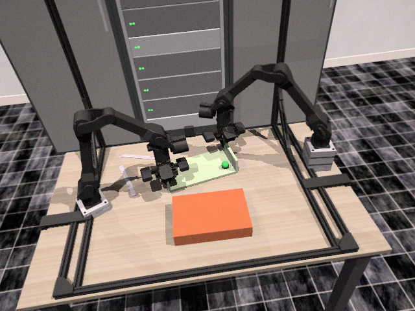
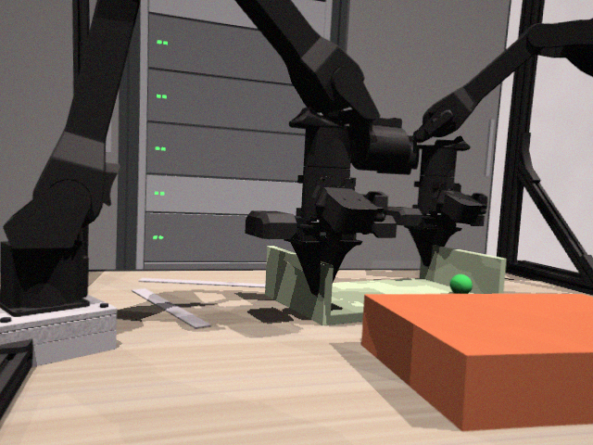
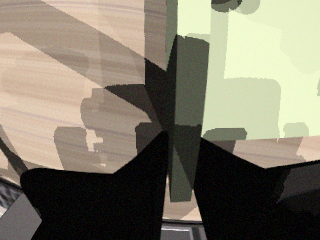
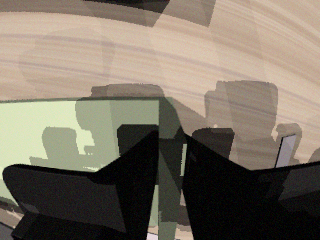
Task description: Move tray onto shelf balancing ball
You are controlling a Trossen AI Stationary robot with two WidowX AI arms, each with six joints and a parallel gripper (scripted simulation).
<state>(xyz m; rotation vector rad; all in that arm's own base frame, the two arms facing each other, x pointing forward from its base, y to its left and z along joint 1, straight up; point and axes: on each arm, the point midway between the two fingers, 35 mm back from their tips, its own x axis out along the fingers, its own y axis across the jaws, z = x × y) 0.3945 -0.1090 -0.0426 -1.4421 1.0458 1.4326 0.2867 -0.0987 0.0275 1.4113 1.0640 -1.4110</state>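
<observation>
Right now the green ball is 110 mm ahead of my left hand, 30 mm to the right of it and 40 mm below it. Also, from my left hand: shelf (360 mm ahead, 150 mm to the right, 20 mm below); pale green tray (80 mm ahead, 140 mm to the right, 50 mm below).
</observation>
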